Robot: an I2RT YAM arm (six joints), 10 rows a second.
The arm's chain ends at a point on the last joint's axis. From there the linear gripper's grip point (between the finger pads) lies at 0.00 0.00 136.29 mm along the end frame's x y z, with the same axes.
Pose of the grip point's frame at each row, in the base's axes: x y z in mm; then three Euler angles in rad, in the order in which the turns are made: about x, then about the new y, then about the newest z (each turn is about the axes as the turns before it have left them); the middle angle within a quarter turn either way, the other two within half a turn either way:
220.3, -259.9, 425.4, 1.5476, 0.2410, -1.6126
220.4, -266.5, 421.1, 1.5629, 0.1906, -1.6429
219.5, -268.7, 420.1, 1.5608, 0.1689, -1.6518
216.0, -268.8, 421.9, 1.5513, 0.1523, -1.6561
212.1, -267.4, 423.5, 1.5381, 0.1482, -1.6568
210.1, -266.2, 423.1, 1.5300, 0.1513, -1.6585
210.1, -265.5, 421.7, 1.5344, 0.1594, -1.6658
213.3, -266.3, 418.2, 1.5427, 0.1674, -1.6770
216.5, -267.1, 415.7, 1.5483, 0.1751, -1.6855
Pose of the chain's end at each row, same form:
187.8, -127.6, 422.3, 1.5476, 0.2410, -1.6126
194.6, -132.7, 420.0, 1.5629, 0.1906, -1.6429
196.6, -134.4, 418.8, 1.5608, 0.1689, -1.6518
195.3, -134.1, 419.3, 1.5513, 0.1523, -1.6561
192.0, -132.7, 419.1, 1.5381, 0.1482, -1.6568
189.6, -131.6, 417.6, 1.5300, 0.1513, -1.6585
188.5, -131.0, 416.8, 1.5344, 0.1594, -1.6658
190.6, -132.0, 414.4, 1.5427, 0.1674, -1.6770
192.8, -132.9, 412.7, 1.5483, 0.1751, -1.6855

